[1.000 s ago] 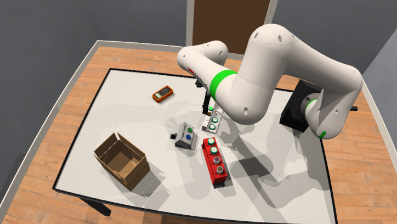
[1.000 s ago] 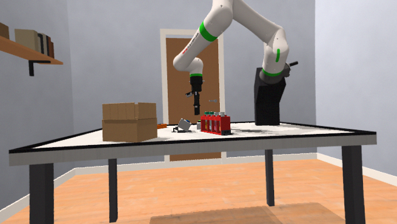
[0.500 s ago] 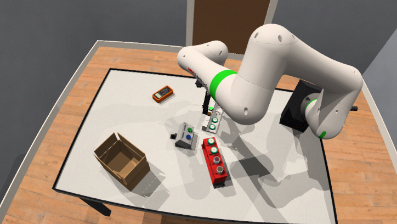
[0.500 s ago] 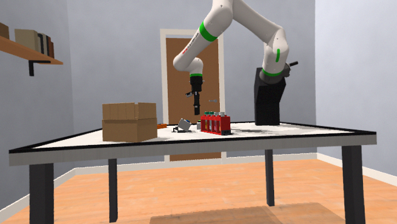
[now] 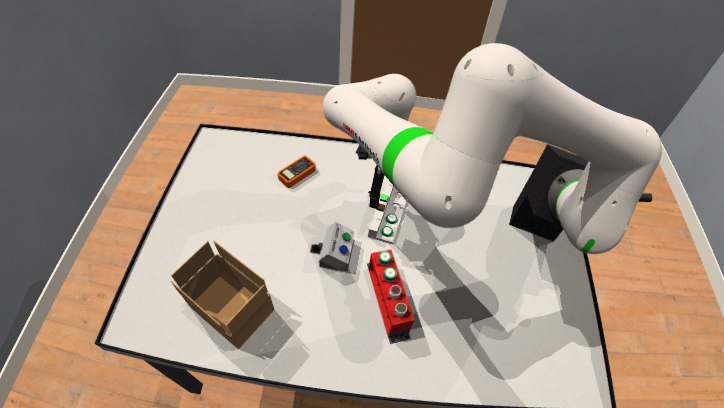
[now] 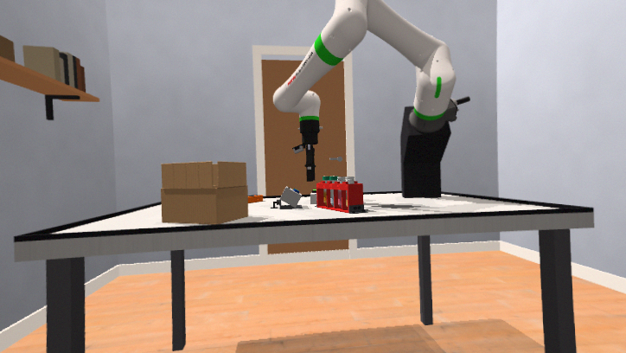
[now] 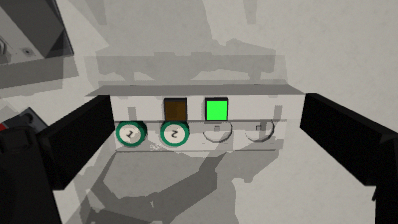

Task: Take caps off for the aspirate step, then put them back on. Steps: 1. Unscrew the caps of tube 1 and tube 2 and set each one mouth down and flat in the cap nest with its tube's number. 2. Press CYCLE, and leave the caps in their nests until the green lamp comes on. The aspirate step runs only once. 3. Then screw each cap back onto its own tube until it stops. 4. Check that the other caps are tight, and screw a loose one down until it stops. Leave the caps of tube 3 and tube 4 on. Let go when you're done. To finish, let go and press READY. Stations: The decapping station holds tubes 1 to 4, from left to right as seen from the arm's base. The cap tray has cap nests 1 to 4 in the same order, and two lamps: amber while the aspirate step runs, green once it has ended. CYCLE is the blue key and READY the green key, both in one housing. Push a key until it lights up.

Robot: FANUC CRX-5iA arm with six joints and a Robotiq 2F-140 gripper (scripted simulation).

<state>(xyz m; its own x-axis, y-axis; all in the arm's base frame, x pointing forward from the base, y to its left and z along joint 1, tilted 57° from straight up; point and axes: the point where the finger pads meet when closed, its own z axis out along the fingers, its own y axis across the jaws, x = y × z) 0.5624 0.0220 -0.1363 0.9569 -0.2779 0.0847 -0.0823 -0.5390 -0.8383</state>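
My gripper is now 5 cm past the cap 1, 9 cm to the right of it and 9 cm above it. From my hand the other things lie so: key housing: 8 cm ahead, 20 cm to the left, 5 cm below; cap 2: 5 cm behind, 4 cm to the left, 9 cm below; green key: 6 cm ahead, 18 cm to the left, 4 cm below.
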